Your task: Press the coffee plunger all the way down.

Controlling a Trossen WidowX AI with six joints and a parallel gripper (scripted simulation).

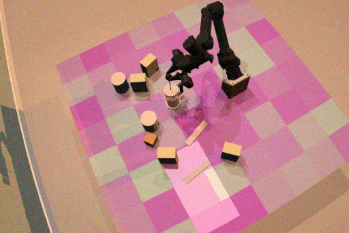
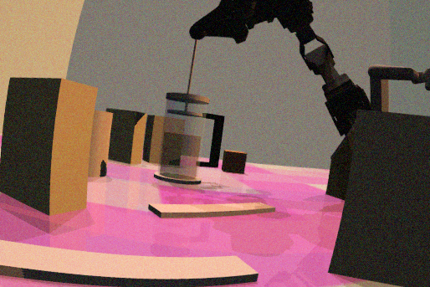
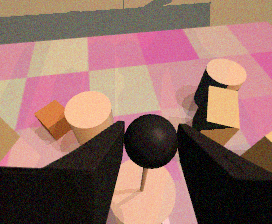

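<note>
Now: the coffee press 2 cm behind my gripper tip and 13 cm below it.
</note>
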